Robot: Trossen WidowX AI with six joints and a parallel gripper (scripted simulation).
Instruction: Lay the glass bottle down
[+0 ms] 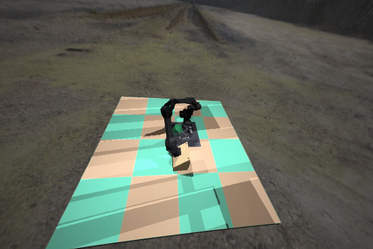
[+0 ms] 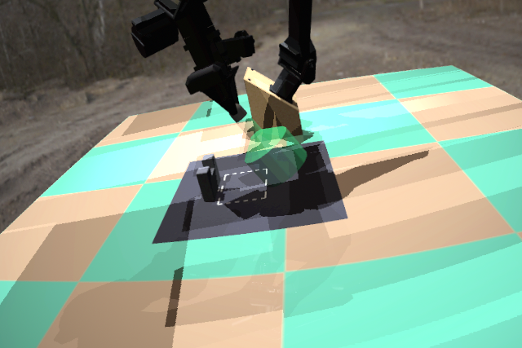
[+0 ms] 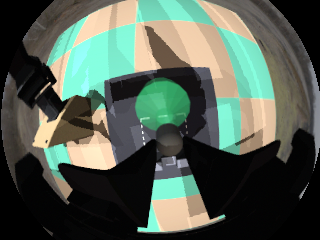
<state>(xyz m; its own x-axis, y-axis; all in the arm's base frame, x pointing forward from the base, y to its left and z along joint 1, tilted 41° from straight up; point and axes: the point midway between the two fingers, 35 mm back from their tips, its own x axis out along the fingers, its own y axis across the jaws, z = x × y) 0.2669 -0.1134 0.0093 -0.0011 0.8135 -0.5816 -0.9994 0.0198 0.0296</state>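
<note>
The green glass bottle is 20 mm to the left of my gripper tip and 50 mm below it. Round my gripper tip: dark mat: 150 mm below.
</note>
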